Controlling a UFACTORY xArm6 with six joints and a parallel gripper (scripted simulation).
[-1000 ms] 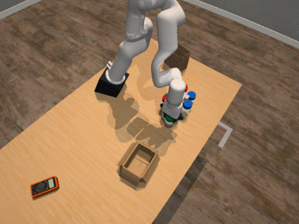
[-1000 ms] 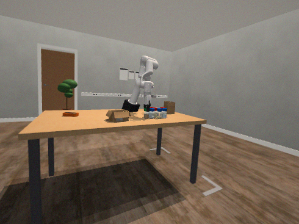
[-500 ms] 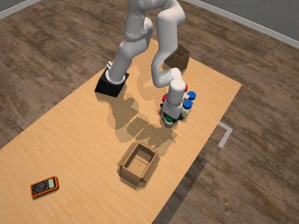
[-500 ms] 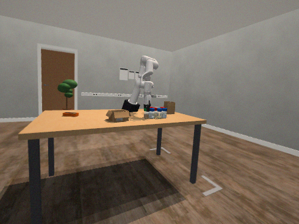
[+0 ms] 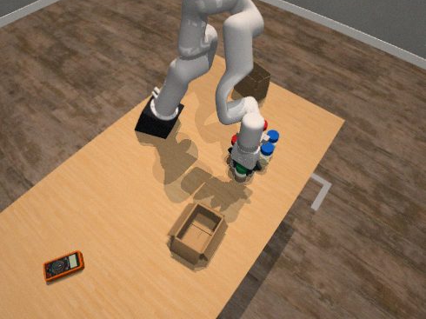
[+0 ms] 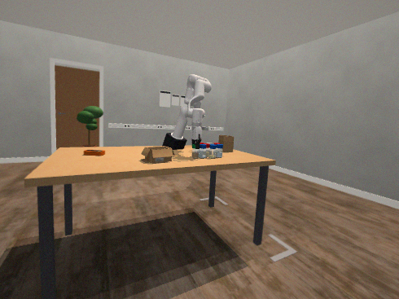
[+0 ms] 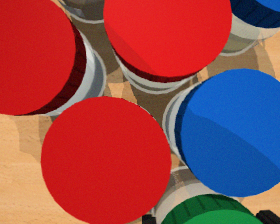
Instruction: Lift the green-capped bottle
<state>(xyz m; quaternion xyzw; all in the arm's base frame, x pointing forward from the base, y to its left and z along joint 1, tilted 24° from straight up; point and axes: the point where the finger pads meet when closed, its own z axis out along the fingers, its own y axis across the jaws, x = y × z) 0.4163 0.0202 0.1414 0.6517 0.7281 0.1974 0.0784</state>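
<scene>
The blue-capped bottle is 60 mm to the left of my hand and 40 mm below it. From my hand the other things lie so: orange multimeter 170 mm behind, 720 mm to the right, 80 mm below; then brown box 320 mm behind, 430 mm to the left, 30 mm below; then red-capped bottle 60 mm behind, 40 mm to the left, 40 mm below.
</scene>
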